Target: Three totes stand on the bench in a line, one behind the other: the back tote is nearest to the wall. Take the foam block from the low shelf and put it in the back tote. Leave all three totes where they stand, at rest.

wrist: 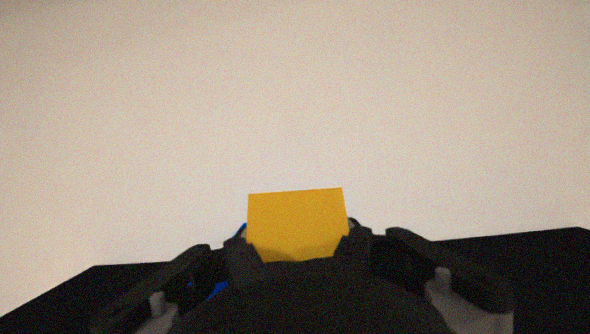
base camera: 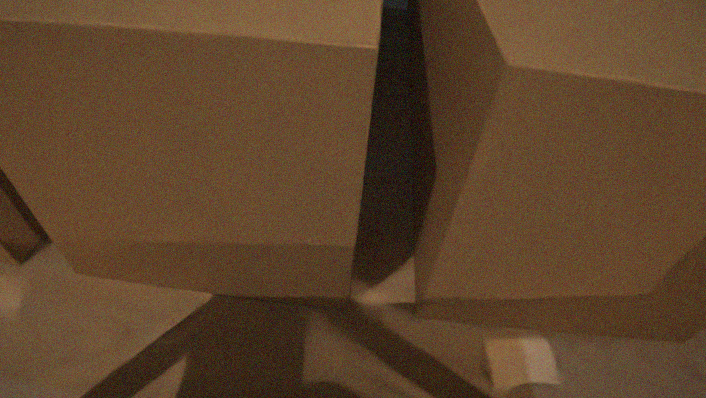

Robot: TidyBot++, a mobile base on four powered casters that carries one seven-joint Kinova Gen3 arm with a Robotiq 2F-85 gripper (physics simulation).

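Places are measured from the arm's base along level axes (x right, y ahead, z up), in millimetres.
Pixels of known places: gripper, fingertip midpoint: (wrist: 298, 228).
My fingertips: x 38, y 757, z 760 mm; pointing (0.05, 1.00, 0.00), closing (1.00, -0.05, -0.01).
Note:
For each thing: its top centre in the pictures, then the offset to it from my fingertips. Level surfaces: height alone.
- yellow foam block, middle of its top: (wrist: 293, 191) dx -2, dy -33, dz +35 mm
- blue tote, middle of its top: (wrist: 276, 276) dx -36, dy +175, dz -143 mm
- black bench top, its level: dz -243 mm
The yellow foam block (wrist: 297, 222) is between the fingers of my gripper (wrist: 298, 228), which is shut on it, in the lower middle of the wrist view. The pale wall fills the view beyond the block. Small pieces of a blue tote (wrist: 218, 290) show behind and below the left finger; the rest is hidden by the gripper, and I cannot tell which tote it is. The three totes cannot be made out separately. The low shelf cannot be made out in either view.
The black bench top (wrist: 510, 260) shows on both sides of the gripper, with the pale wall (wrist: 300, 100) behind it. In the dim base camera view, two large brown box-shaped bodies (base camera: 200, 140) (base camera: 575, 190) stand close ahead, with a narrow dark gap between them.

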